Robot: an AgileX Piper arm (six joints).
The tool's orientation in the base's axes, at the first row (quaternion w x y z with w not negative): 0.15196, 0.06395, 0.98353, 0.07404
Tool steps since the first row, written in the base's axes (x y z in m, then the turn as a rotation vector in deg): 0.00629, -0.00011, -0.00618, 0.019, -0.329, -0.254; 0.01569, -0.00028, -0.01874, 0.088, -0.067, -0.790; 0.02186, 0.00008, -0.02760, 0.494, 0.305, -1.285; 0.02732, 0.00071, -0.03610, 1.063, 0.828, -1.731; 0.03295, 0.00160, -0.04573, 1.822, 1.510, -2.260; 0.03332, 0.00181, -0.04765, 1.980, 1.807, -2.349; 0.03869, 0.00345, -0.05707, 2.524, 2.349, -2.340
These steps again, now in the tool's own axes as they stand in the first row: -0.00418, -0.00048, 0.00775, 0.007, -0.363, 0.204; -0.00945, -0.00175, 0.02247, 0.136, -0.187, 0.764; -0.01267, -0.00222, 0.03277, -0.050, 0.138, 1.402; -0.01528, -0.00244, 0.04255, -0.381, 0.636, 2.064; -0.01769, -0.00258, 0.05348, -0.845, 1.296, 2.883; -0.01745, -0.00265, 0.05543, -0.924, 1.589, 3.053; -0.01956, -0.00204, 0.06618, -1.361, 2.178, 3.281
